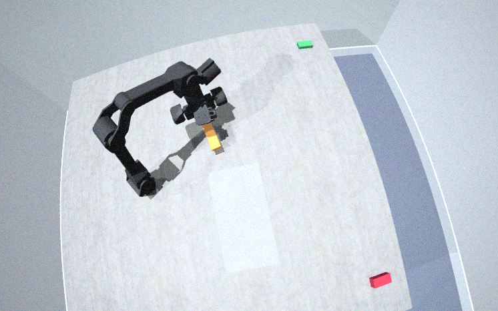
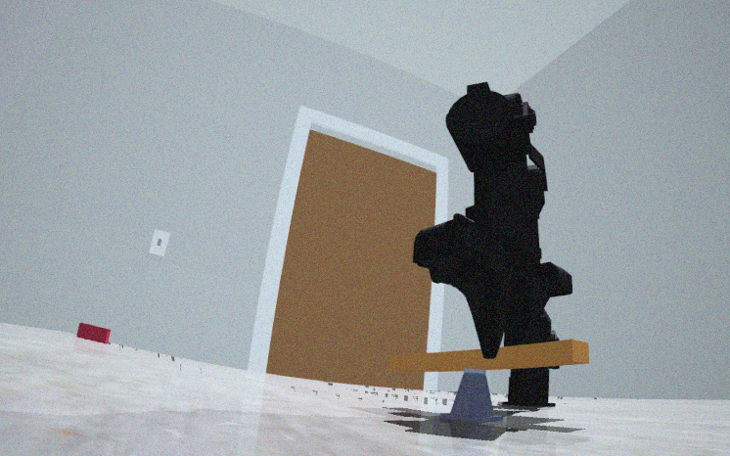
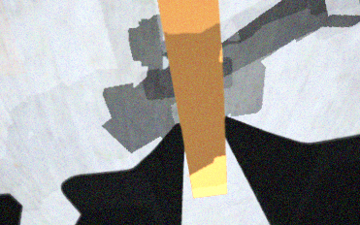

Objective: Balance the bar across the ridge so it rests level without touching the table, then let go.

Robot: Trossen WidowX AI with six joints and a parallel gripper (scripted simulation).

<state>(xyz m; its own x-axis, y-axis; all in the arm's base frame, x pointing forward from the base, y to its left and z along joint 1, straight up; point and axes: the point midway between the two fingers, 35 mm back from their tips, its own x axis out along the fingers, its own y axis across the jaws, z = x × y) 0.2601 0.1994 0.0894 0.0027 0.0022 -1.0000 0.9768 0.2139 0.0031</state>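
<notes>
My gripper tip is 1 cm short of the orange bar and 3 cm to the left of it. Round my gripper tip: green block 48 cm ahead, 30 cm to the left, 5 cm below; red block 48 cm ahead, 70 cm to the right, 4 cm below.
</notes>
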